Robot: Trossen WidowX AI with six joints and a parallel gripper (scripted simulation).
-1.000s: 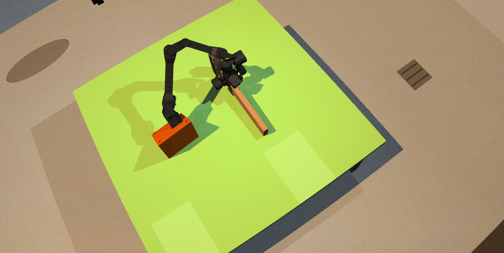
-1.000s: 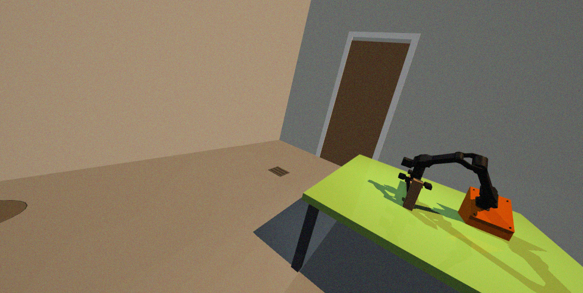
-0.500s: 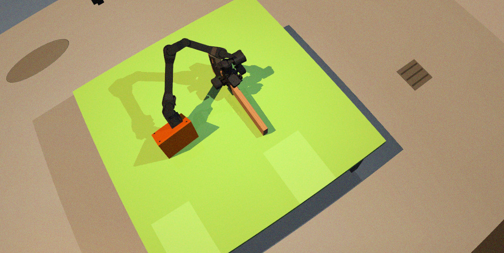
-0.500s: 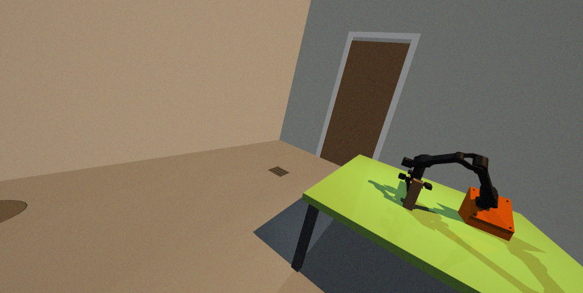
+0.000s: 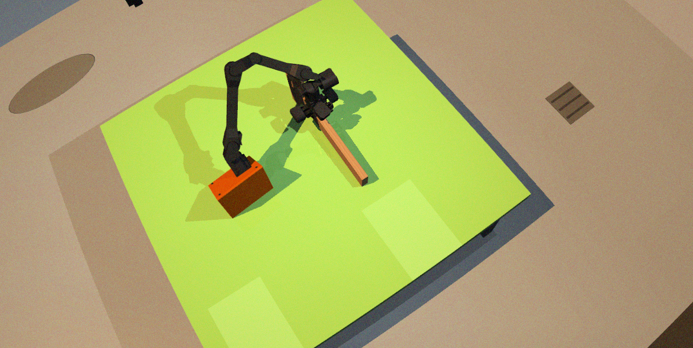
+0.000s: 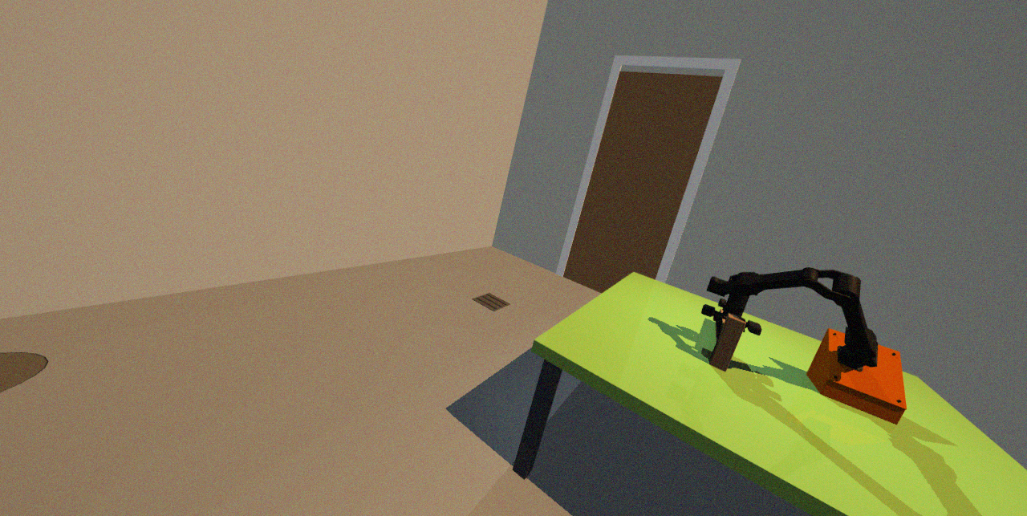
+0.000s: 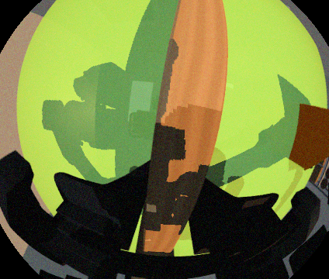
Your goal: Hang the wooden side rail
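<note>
Right now the headboard post is 10 mm ahead of my gripper tip, 130 mm to the left of it and 40 mm above it.
</note>
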